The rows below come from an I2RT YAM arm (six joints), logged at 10 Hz.
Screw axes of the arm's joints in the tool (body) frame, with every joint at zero. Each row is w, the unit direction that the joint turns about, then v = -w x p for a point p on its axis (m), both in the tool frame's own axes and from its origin. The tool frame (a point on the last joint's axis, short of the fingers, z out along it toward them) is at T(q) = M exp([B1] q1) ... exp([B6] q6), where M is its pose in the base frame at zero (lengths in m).
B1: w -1 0 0 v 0 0.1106 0
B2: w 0 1 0 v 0.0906 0 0.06
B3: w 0 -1 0 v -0.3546 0 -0.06
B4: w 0 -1 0 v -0.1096 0 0
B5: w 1 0 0 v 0 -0.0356 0
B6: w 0 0 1 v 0 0 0
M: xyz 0.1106 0 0.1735 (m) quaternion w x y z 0.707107 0 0.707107 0
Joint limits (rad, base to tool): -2.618..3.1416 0..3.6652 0..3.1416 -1.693..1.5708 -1.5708..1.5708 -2.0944..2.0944
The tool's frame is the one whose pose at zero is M.
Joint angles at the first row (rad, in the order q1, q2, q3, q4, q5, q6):
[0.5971, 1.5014, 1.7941, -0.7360, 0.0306, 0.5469]
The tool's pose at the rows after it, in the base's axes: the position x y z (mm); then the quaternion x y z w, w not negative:
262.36, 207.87, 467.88, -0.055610, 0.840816, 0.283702, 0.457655
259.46, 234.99, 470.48, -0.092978, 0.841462, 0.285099, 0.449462
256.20, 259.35, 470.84, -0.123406, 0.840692, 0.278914, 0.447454
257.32, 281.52, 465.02, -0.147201, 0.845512, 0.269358, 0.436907
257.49, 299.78, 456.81, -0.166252, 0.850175, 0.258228, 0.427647
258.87, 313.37, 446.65, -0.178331, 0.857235, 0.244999, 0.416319
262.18, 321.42, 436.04, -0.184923, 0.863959, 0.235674, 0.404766
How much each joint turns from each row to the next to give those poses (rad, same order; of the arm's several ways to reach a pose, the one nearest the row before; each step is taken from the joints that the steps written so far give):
[0.0782, 0.0815, 0.1204, -0.0297, 0.0187, -0.0352]
[0.0668, 0.0735, 0.0973, -0.0389, 0.0108, -0.0275]
[0.0579, 0.0677, 0.0856, -0.0306, 0.0266, -0.0295]
[0.0397, 0.0749, 0.0806, -0.0394, 0.0144, -0.0201]
[0.0320, 0.0577, 0.0518, -0.0271, 0.0159, -0.0164]
[0.0201, 0.0462, 0.0327, -0.0258, 0.0138, -0.0084]
[0.0061, 0.0284, 0.0047, -0.0102, 0.0012, -0.0032]

